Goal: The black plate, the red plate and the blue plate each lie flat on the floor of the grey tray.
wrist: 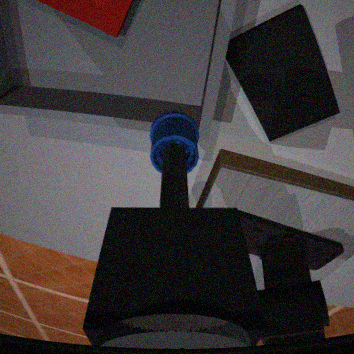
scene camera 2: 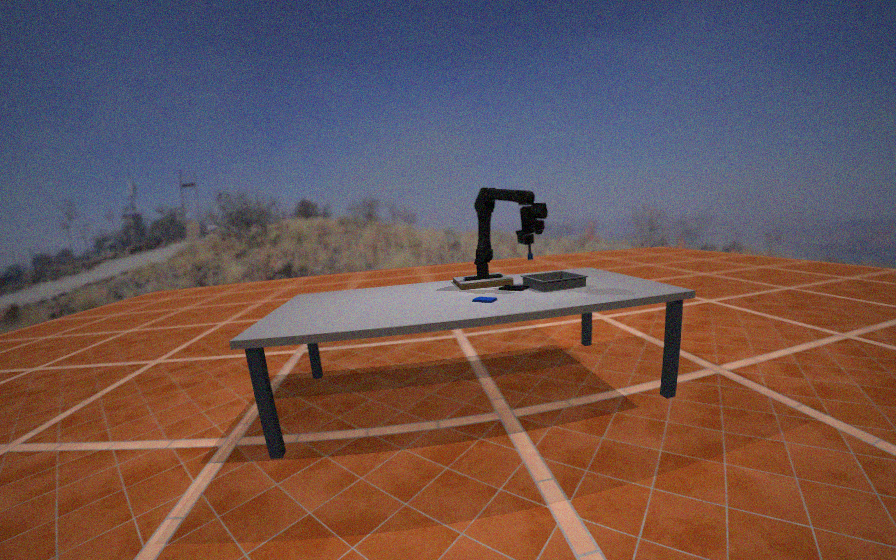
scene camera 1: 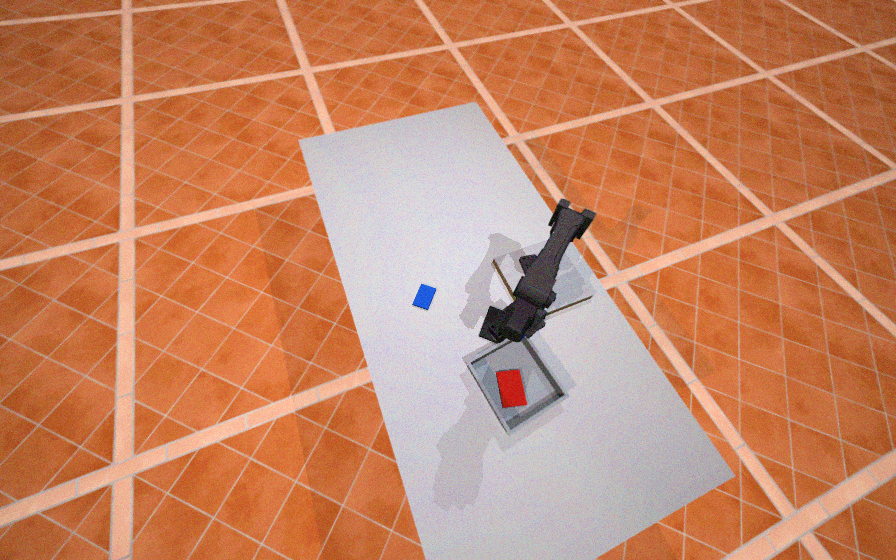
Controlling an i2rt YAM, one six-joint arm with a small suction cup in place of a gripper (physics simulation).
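Seen in the pictures: hand at its tool point: (wrist: 174,133) (scene camera 2: 530,259); arm's base at its link origin: (wrist: 280,241) (scene camera 2: 483,278).
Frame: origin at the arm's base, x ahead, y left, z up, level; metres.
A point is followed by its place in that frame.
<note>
The red plate (scene camera 1: 510,388) @[y 0.345, x 0.221, z -0.018 m] (wrist: 95,12) @[y 0.319, x 0.188, z -0.018 m] lies in the grey tray (scene camera 1: 481,398) @[y 0.348, x 0.304, z -0.026 m] (scene camera 2: 553,284) @[y 0.290, x 0.318, z -0.002 m] (wrist: 100,104) @[y 0.290, x 0.104, z -0.003 m]. The black plate (scene camera 1: 490,325) (scene camera 2: 512,287) @[y 0.120, x 0.209, z -0.023 m] (wrist: 284,72) @[y 0.133, x 0.204, z -0.023 m] is outside the tray, close beside its wall; in scene camera 1 it is partly covered by the wrist. The blue plate (scene camera 1: 424,296) @[y -0.033, x 0.415, z -0.022 m] (scene camera 2: 484,299) @[y -0.037, x 0.433, z -0.022 m] lies flat on the table, apart from the tray, and does not show in the wrist view. My suction cup (scene camera 2: 529,256) (wrist: 174,135) is open with no plate on it. It hangs well above the table, near the tray's corner closest to the arm base.
The arm base stands on a low wood-edged board (scene camera 1: 503,280) @[y -0.032, x 0.114, z -0.022 m] (scene camera 2: 482,283) @[y -0.015, x 0.111, z -0.009 m] (wrist: 285,172) @[y 0.062, x 0.100, z -0.018 m] beside the tray and the black plate. The long grey table (scene camera 1: 389,191) @[y -0.557, x 0.451, z -0.032 m] (scene camera 2: 343,316) @[y -0.607, x 0.528, z -0.032 m] stands on an orange tiled floor. The arm reaches over the board.
</note>
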